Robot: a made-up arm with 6 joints.
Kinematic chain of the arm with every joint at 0, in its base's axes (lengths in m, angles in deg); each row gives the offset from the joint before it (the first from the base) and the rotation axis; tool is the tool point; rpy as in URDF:
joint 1: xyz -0.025 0 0.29 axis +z
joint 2: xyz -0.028 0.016 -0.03 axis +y
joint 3: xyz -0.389 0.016 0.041 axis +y
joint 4: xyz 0.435 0.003 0.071 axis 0.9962 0 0.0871
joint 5: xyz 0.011 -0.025 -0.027 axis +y
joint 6: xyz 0.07 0.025 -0.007 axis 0.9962 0 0.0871
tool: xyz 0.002 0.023 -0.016 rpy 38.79 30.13 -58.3
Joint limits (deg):
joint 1: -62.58..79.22
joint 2: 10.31..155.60
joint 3: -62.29..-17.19
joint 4: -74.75..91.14
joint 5: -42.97..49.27
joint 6: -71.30..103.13
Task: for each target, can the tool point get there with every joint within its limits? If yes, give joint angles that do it. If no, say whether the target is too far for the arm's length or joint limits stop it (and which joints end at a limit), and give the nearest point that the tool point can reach.
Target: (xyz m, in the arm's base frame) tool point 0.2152 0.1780 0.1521
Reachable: yes | joints 12.92 105.97 -26.11 67.11 41.04 43.66
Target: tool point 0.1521 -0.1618 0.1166
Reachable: yes | joints -40.93 105.15 -24.48 -60.49 -10.39 -32.02
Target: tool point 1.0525 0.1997 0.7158
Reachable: no: too far | nearest point 0.4952 0.0964 0.4860 | short by 0.612 m
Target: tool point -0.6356 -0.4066 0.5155
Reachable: no: joint limits stop it (at a limit: joint 2, joint 3, joint 4, joint 5) | nearest point -0.2206 -0.1302 0.7827 | short by 0.566 m
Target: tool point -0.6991 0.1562 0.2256
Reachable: no: joint limits stop it (at a limit: joint 1, joint 3, joint 5) | nearest point -0.1314 0.1864 0.1412 | short by 0.575 m
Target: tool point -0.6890 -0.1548 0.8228
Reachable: no: joint limits stop it (at a limit: joint 2, joint 3, joint 4, joint 5) | nearest point -0.2560 -0.0539 0.7933 | short by 0.446 m
